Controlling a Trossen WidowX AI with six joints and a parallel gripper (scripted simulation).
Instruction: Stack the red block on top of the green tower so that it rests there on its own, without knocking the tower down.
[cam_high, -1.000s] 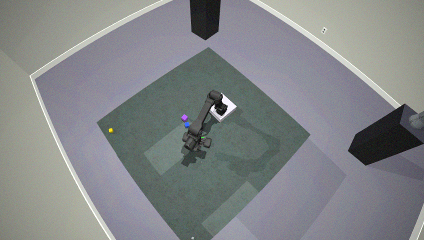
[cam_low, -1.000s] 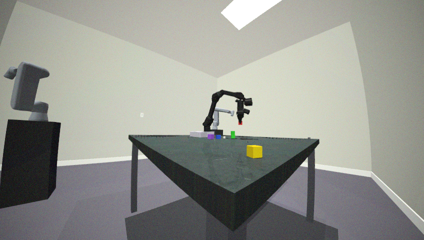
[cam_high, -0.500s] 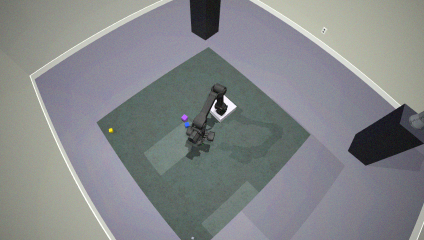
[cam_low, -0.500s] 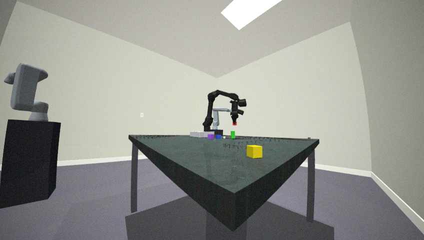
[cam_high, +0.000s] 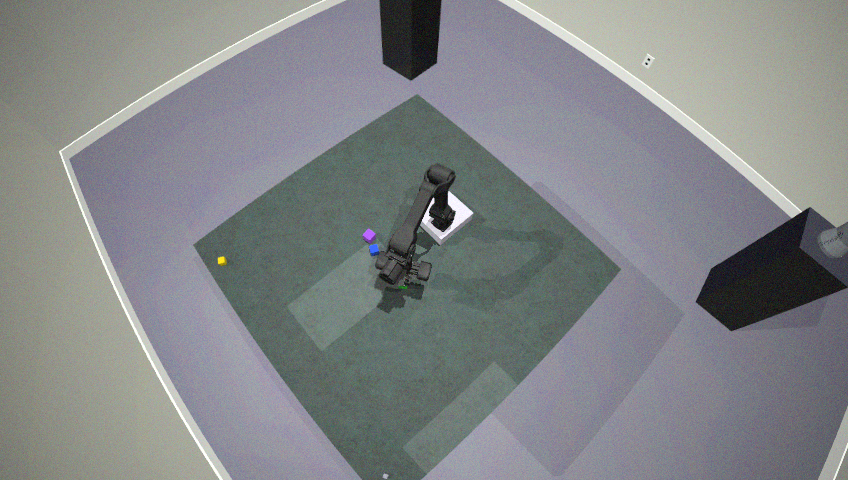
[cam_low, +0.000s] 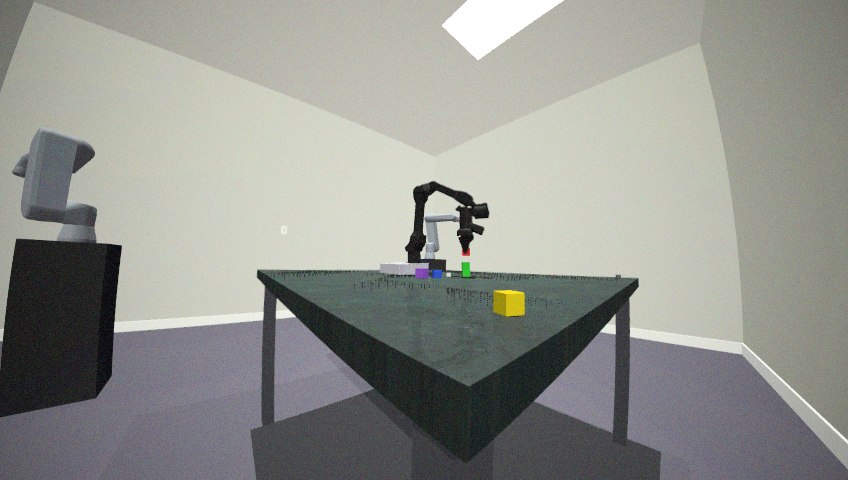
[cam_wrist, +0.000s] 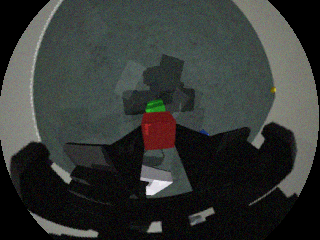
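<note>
The tiny white cube lies 4 cm behind my gripper tip, 7 cm to the right of it and 9 cm below it. The rest, counted from my gripper tip: red block: 1 cm above; then blue block: 2 cm behind, 18 cm to the right, 9 cm below; then purple block: 5 cm behind, 24 cm to the right, 9 cm below.
</note>
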